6 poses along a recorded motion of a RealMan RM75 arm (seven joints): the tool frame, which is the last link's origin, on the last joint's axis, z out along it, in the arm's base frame.
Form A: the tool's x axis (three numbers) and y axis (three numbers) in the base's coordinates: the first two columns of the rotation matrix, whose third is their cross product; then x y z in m.
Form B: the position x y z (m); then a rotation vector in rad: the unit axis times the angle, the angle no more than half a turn. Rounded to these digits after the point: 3 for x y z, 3 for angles.
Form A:
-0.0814 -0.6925 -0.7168 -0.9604 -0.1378 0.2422 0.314 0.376 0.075
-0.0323 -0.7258 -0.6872 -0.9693 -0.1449 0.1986 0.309 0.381 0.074
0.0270 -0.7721 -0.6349 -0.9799 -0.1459 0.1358 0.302 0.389 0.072
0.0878 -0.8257 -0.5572 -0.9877 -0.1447 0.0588 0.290 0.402 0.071
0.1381 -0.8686 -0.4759 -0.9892 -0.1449 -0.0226 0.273 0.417 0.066
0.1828 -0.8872 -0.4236 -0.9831 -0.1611 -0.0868 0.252 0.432 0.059
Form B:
0.314 0.376 0.075 -1.850 1.788 1.063
0.309 0.381 0.074 -1.906 1.783 0.979
0.302 0.389 0.072 -1.972 1.787 0.849
0.290 0.402 0.071 -2.040 1.795 0.679
0.273 0.417 0.066 -2.090 1.796 0.508
0.252 0.432 0.059 -2.125 1.770 0.393

